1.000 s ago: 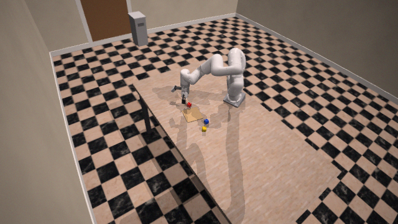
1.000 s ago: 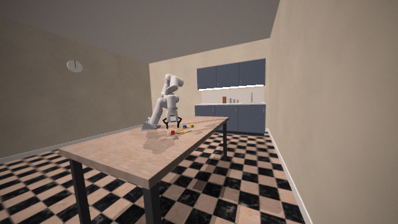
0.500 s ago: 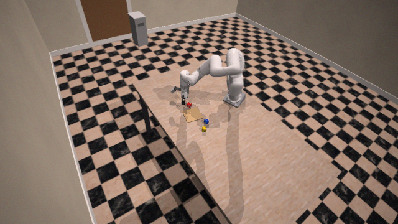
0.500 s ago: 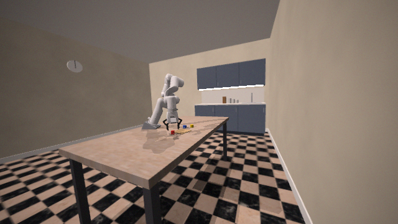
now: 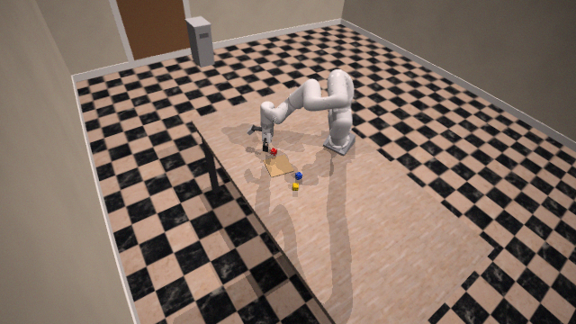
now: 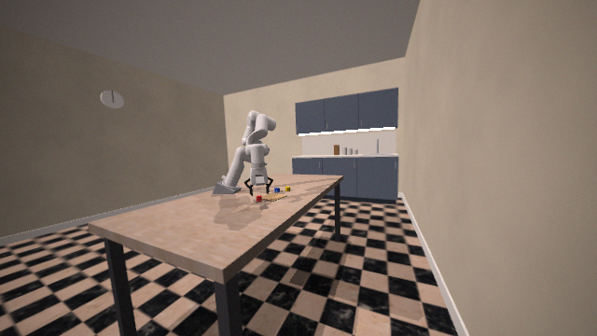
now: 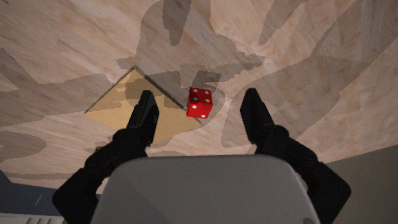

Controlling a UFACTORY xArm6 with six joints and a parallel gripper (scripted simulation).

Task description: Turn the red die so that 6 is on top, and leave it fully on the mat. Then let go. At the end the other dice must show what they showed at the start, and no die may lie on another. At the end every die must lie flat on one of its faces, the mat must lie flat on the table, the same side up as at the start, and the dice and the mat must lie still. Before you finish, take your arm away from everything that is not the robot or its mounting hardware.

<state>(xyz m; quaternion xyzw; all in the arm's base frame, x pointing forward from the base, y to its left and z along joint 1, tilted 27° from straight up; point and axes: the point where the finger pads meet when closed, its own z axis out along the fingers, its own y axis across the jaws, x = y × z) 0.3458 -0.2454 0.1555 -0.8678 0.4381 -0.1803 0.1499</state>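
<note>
My hand is 4 cm above the red die, 3 cm to the right of it and 2 cm past it. The rest, counted from my hand: tan mat (13 cm to the left, 6 cm below, 2 cm ahead); yellow die (32 cm to the left, 6 cm ahead, 4 cm below); blue die (27 cm to the left, 4 cm below, 1 cm behind).
</note>
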